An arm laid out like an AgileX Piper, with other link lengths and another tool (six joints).
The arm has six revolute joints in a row. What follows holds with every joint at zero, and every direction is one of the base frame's.
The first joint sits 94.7 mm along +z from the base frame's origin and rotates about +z.
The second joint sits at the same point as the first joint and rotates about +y.
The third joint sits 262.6 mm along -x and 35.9 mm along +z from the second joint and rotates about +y.
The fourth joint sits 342.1 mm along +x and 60.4 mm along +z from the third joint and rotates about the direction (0.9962, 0, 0.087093).
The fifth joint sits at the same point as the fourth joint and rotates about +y.
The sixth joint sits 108.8 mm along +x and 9.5 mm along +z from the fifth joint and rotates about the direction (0.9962, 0, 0.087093).
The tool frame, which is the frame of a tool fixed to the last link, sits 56.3 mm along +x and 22 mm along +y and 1.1 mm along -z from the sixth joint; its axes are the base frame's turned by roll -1.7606, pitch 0.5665 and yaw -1.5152 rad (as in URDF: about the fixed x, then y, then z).
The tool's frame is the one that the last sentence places.
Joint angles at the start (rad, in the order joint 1, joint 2, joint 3, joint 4, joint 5, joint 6):
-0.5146, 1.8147, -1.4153, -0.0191, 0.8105, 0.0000
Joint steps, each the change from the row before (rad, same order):
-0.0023, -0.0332, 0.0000, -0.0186, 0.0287, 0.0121
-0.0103, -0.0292, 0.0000, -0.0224, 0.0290, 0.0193
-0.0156, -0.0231, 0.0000, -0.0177, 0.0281, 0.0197
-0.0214, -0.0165, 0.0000, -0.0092, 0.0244, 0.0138
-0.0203, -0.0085, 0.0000, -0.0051, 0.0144, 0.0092
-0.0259, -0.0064, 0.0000, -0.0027, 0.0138, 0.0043
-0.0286, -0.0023, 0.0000, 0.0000, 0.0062, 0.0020
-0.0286, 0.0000, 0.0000, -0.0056, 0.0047, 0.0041
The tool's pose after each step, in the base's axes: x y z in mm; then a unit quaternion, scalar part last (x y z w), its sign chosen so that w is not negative. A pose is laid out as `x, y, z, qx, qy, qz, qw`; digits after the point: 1 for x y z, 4 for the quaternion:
441.4, -231.1, 126.1, -0.2568, 0.9591, -0.0257, 0.1161
433.1, -235.5, 138.4, -0.2465, 0.9622, -0.0321, 0.1113
423.8, -241.7, 147.8, -0.2320, 0.9662, -0.0357, 0.1063
414.1, -249.5, 154.3, -0.2157, 0.9704, -0.0362, 0.1020
406.4, -257.1, 157.4, -0.2017, 0.9737, -0.0363, 0.0992
397.4, -266.6, 159.6, -0.1868, 0.9771, -0.0357, 0.0958
388.7, -277.2, 160.4, -0.1715, 0.9800, -0.0356, 0.0942
379.7, -288.5, 160.0, -0.1561, 0.9829, -0.0368, 0.0908

